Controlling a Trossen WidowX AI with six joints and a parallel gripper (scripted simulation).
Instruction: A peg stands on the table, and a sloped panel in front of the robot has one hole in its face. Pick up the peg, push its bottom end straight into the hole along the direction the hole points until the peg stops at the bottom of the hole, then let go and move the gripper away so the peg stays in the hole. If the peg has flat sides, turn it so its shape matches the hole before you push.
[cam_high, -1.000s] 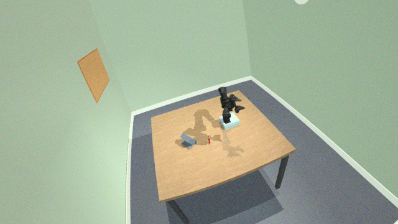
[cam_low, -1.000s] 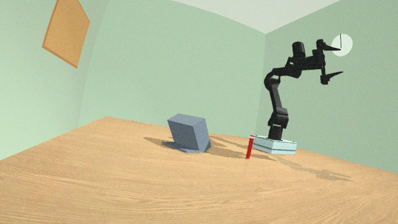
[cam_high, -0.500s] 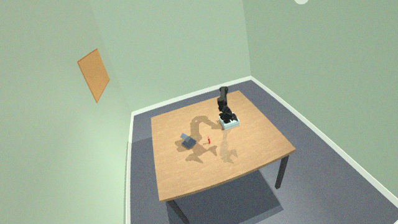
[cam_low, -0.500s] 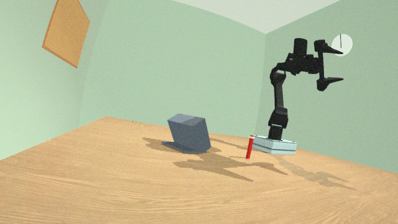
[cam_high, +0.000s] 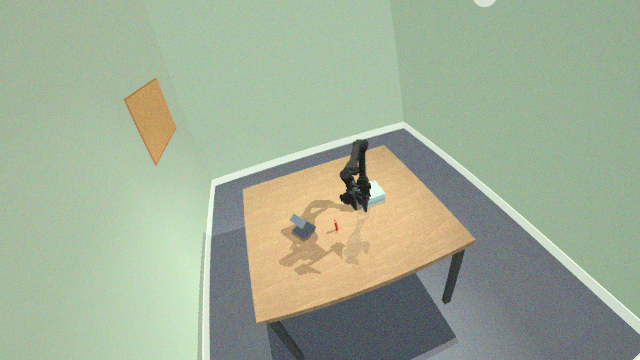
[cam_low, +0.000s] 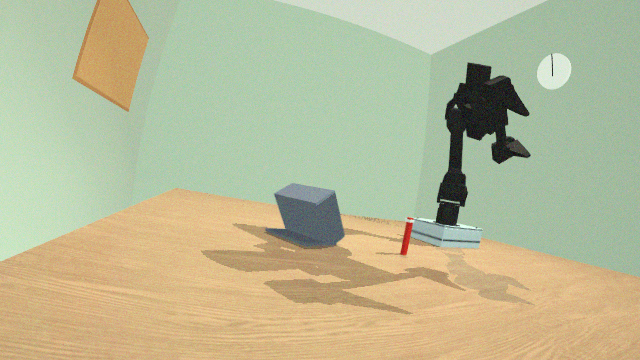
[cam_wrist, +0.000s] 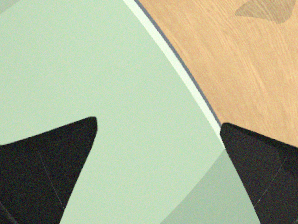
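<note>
The red peg is 210 mm to the right of my gripper tip, 210 mm below it and 110 mm ahead of it. Also, from my gripper tip: sloped panel: 310 mm to the right, 300 mm ahead, 220 mm below.
</note>
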